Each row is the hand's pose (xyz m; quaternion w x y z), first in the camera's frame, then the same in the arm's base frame.
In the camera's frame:
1: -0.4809 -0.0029 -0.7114 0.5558 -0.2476 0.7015 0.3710
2: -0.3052 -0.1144 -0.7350 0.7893 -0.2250 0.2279 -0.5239
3: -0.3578 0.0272 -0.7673 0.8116 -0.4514 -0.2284 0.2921
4: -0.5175 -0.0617 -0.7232 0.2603 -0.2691 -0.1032 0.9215
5: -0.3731 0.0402 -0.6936 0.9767 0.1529 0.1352 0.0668
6: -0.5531 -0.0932 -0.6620 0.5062 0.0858 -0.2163 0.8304
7: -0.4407 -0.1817 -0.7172 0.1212 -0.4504 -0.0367 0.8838
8: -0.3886 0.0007 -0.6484 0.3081 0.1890 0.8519 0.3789
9: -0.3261 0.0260 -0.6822 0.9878 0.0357 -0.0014 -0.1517
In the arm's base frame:
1: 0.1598 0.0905 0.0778 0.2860 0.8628 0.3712 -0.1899
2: -0.0166 0.1785 0.0071 0.3700 -0.2511 -0.6017 0.6618
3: 0.0967 0.0876 -0.0455 0.5651 0.0396 0.5240 -0.6360
4: 0.1709 0.1481 0.1164 0.9766 0.1994 0.0457 -0.0657
5: 0.0824 0.0356 0.0086 0.1124 0.4351 0.1330 -0.8834
6: 0.1605 0.1412 0.1929 0.8595 0.1880 -0.1981 -0.4320
7: 0.0581 0.2347 0.1275 0.9557 0.1860 0.1912 0.1247
8: 0.0595 0.0425 0.0658 0.0957 0.9915 -0.0765 -0.0434
9: 0.0339 0.0362 -0.0048 0.0138 -0.2372 -0.2851 0.9286

